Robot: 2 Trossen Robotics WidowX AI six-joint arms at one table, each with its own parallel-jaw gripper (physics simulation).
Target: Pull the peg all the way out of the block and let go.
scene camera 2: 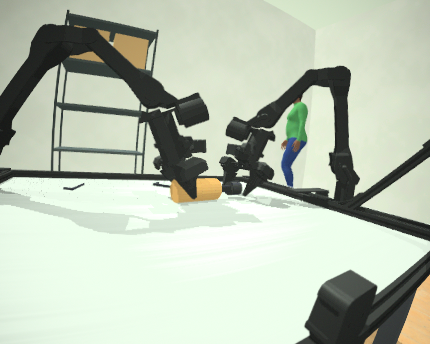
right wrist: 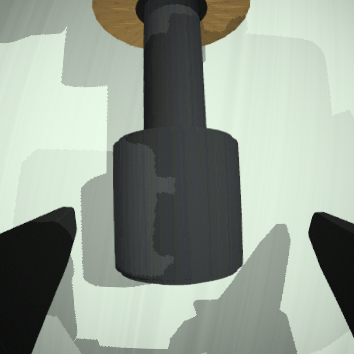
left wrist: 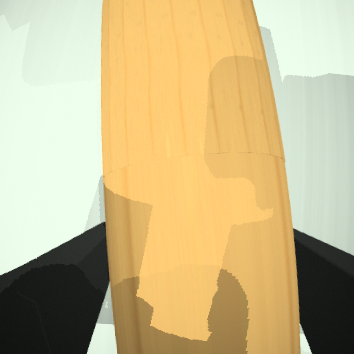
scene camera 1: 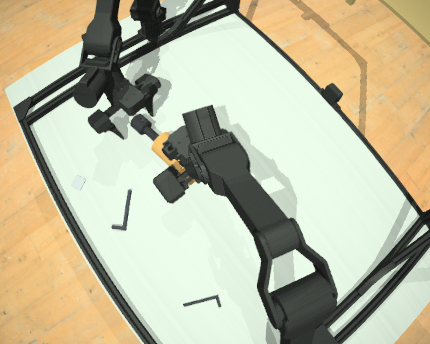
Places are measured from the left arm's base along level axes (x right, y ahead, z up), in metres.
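Pixels of known places: left gripper, fingertip midpoint: (scene camera 2: 188, 195) (left wrist: 197, 237) (scene camera 1: 185, 165); right gripper, fingertip midpoint: (scene camera 2: 232, 192) (right wrist: 196, 222) (scene camera 1: 137, 127); right arm's base, origin of the base link: (scene camera 2: 342, 202) (scene camera 1: 151, 31).
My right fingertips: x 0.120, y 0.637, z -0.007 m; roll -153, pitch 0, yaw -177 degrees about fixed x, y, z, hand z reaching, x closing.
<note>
For each thing: its top centre in the pictures, then the offset to it from my right fingertips. "*": a spot on its surface instead.
- orange cylindrical wooden block, middle of its top: (left wrist: 203, 147) (scene camera 1: 177, 152) (scene camera 2: 197, 179) dy -0.134, dx +0.022, dz +0.044 m
- dark peg, middle of its top: (right wrist: 174, 44) (scene camera 1: 151, 130) (scene camera 2: 223, 181) dy -0.047, dx +0.012, dz +0.034 m
- pale square, surface spot: (scene camera 1: 78, 182) * dy -0.014, dx -0.199, dz -0.009 m
- camera-like block, surface spot: (scene camera 2: 345, 305) * dy -0.275, dx +0.468, dz +0.038 m
The orange cylindrical wooden block (scene camera 1: 161, 144) (scene camera 2: 209, 189) (left wrist: 190, 115) (right wrist: 116, 25) lies on its side. My left gripper (scene camera 1: 181, 172) (scene camera 2: 190, 190) (left wrist: 197, 237) is shut on it, one finger on each side. The dark peg (scene camera 1: 140, 123) (scene camera 2: 232, 188) (right wrist: 177, 210) has a thick round head and a thinner shaft, which runs into the dark-rimmed hole in the block's end; how deep it goes is hidden. My right gripper (scene camera 1: 138, 126) (scene camera 2: 236, 188) (right wrist: 196, 222) is open, with its fingers on either side of the peg head and a gap on each side.
Two dark L-shaped pieces (scene camera 1: 127, 210) (scene camera 1: 202, 301) and a pale square (scene camera 1: 78, 182) lie on the white table. Dark rails edge the table. A camera-like block (scene camera 1: 332, 93) (scene camera 2: 345, 305) is on one edge. A person (scene camera 2: 297, 122) stands beyond the table.
</note>
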